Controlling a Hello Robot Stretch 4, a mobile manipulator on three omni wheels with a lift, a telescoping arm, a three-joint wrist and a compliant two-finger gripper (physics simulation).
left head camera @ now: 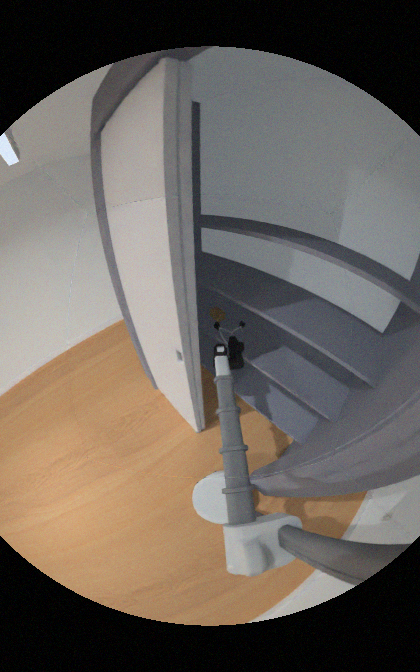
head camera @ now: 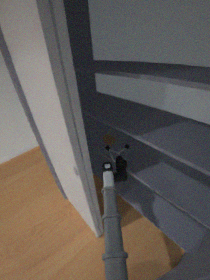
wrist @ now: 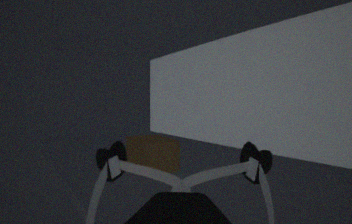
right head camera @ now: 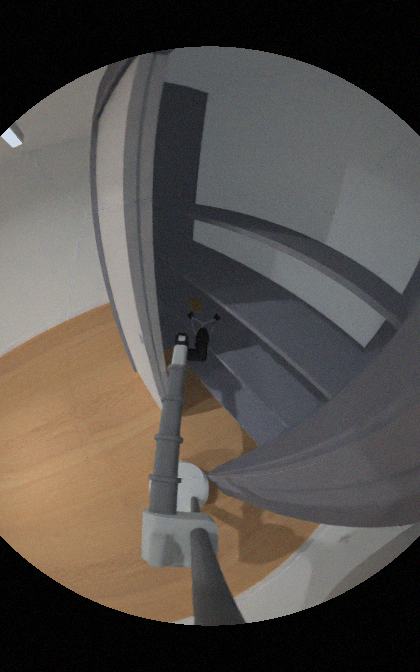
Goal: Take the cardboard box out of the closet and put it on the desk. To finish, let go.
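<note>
The cardboard box is small, brown and dim, deep in the closet, below a shelf and near the dark left side wall. My gripper is open and reaches into the closet in front of the box, apart from it. In the wrist view the box shows left of centre beyond the fingers, close beside the left fingertip, which overlaps its edge. The finger links hide its lower part. The desk does not show in these views.
A pale door stands open just left of my arm. Long grey shelf boards cross the closet on the right. A large grey curved panel is at the lower right. The floor is wooden.
</note>
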